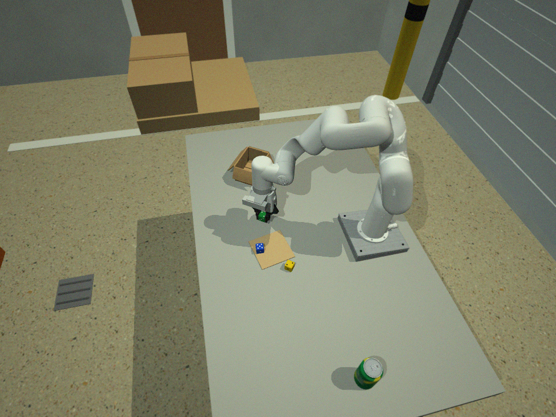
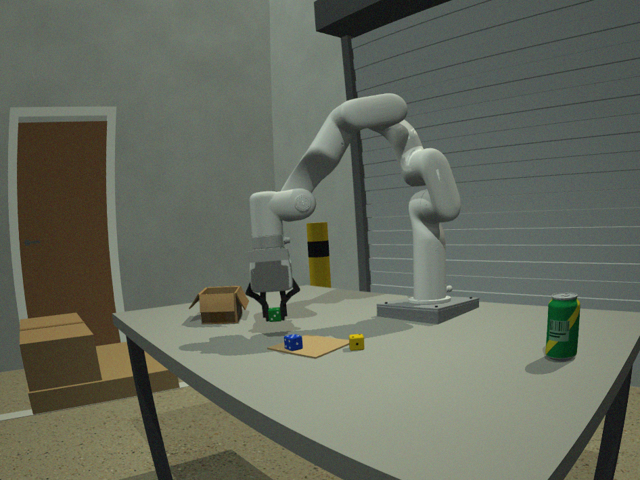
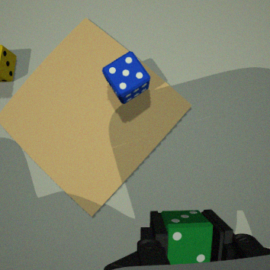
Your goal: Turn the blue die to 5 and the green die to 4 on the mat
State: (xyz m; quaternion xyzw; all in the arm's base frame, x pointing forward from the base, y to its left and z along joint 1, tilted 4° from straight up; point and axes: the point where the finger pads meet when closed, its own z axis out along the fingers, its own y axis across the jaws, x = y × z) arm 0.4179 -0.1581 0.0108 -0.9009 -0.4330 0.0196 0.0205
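The yellow die is 220 mm to the left of my hand, 50 mm below it and 50 mm behind it. The rest, counted from my hand: green die: 10 mm below; then cardboard mat: 120 mm to the left, 60 mm below; then blue die: 120 mm to the left, 50 mm below, 40 mm ahead.
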